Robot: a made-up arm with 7 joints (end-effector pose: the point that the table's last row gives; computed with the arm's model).
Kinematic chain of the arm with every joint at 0, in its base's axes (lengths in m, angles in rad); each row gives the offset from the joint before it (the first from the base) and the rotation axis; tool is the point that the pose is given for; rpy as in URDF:
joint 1: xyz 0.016 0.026 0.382 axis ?
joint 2: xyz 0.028 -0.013 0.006 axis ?
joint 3: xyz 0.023 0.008 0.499 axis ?
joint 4: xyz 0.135 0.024 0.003 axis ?
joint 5: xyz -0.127 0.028 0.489 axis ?
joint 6: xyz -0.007 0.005 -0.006 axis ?
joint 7: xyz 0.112 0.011 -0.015 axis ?
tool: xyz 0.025 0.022 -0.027 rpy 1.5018 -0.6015 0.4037
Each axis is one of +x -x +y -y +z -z.
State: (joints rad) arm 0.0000 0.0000 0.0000 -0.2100 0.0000 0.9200 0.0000
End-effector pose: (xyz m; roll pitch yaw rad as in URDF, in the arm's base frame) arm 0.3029 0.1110 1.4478 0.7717 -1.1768 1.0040
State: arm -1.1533 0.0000 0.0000 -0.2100 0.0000 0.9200 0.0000
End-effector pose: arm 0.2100 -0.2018 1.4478 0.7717 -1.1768 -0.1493
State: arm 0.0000 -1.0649 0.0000 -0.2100 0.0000 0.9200 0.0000
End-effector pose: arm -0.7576 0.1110 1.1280 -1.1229 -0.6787 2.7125
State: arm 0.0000 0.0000 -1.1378 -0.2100 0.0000 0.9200 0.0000
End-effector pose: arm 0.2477 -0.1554 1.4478 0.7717 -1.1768 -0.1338
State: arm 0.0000 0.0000 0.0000 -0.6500 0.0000 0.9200 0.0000
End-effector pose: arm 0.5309 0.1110 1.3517 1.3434 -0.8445 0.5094
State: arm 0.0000 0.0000 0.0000 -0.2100 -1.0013 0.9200 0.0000
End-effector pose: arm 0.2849 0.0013 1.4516 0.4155 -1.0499 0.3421
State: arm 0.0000 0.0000 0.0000 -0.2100 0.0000 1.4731 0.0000
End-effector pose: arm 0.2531 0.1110 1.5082 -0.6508 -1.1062 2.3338
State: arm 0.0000 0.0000 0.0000 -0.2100 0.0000 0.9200 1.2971
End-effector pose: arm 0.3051 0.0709 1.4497 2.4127 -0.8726 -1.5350
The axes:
joint 1: +z
joint 2: +y
joint 3: +z
joint 4: -y
joint 5: +z
joint 6: -y
joint 7: -z

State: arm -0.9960 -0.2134 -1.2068 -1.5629 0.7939 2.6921 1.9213
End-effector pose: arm -0.4861 -0.4452 1.1178 2.2701 0.6105 1.9270
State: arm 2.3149 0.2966 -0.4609 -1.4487 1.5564 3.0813 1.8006
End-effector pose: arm -0.2375 0.8413 0.8734 1.9330 0.7614 -0.8725
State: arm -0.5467 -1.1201 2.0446 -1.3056 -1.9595 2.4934 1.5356
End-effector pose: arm -0.4129 0.9218 0.3462 -0.2389 0.3885 -2.8253
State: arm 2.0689 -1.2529 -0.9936 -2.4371 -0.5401 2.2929 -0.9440
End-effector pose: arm 0.4073 0.2816 0.8739 0.2988 -0.8968 -2.6915
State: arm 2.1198 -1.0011 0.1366 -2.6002 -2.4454 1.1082 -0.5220
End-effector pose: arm -0.1531 0.2378 0.9375 -0.7571 0.6716 1.6626
